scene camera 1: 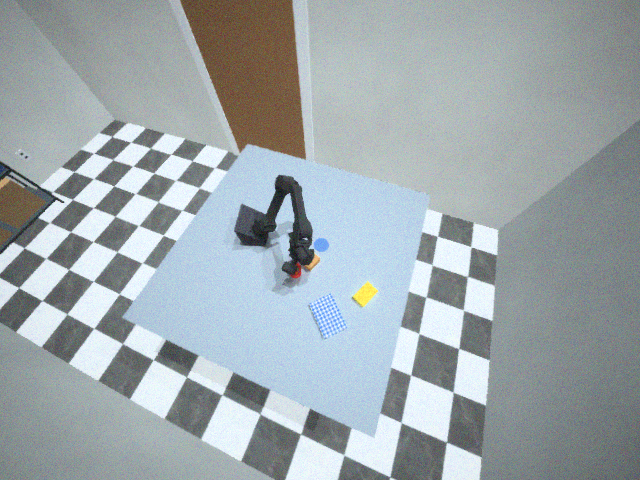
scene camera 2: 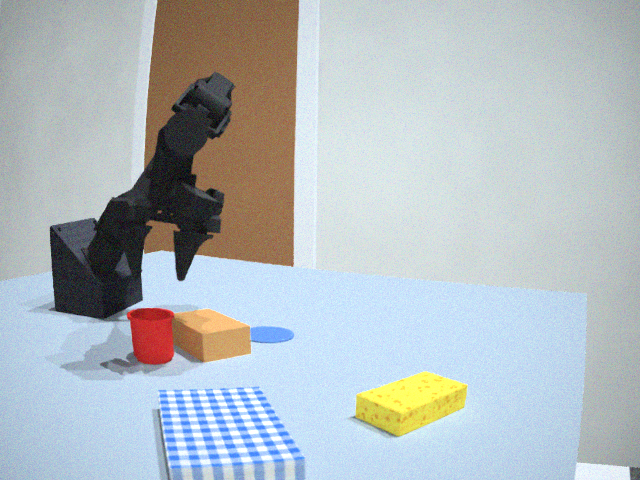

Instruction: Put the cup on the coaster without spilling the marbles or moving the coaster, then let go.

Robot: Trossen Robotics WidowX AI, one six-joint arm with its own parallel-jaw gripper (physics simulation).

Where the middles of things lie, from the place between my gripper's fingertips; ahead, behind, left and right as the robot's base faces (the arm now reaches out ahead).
I see the red cup (scene camera 2: 151, 328) 2 cm behind my hand, 1 cm to the right of it and 8 cm below it. Also, from my hand: yellow sponge (scene camera 2: 400, 407) (35 cm ahead, 6 cm to the left, 10 cm below); blue-and-white checked cloth (scene camera 2: 236, 426) (24 cm ahead, 12 cm to the right, 10 cm below); brown block (scene camera 2: 207, 335) (9 cm to the left, 10 cm below).
